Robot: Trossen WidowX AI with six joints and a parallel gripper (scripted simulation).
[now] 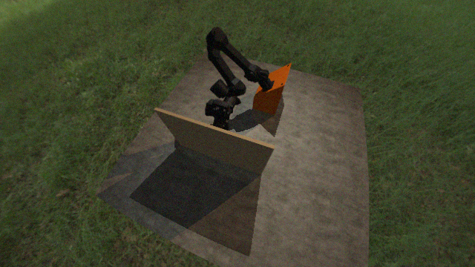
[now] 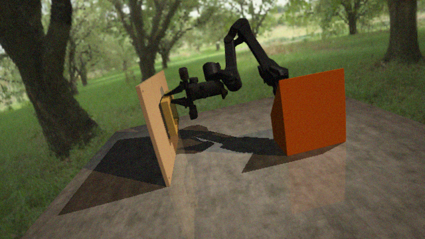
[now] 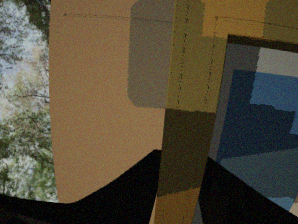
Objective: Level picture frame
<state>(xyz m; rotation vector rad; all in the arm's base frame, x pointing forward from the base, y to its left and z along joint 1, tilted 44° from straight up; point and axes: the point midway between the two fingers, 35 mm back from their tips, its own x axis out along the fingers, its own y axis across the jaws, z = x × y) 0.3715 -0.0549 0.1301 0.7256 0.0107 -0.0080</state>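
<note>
Right now the picture frame is 50 mm below my gripper tip and 10 mm to the right of it. The rest, counted from my gripper tip: wall board: 60 mm below, 20 mm ahead, 10 mm to the left.
</note>
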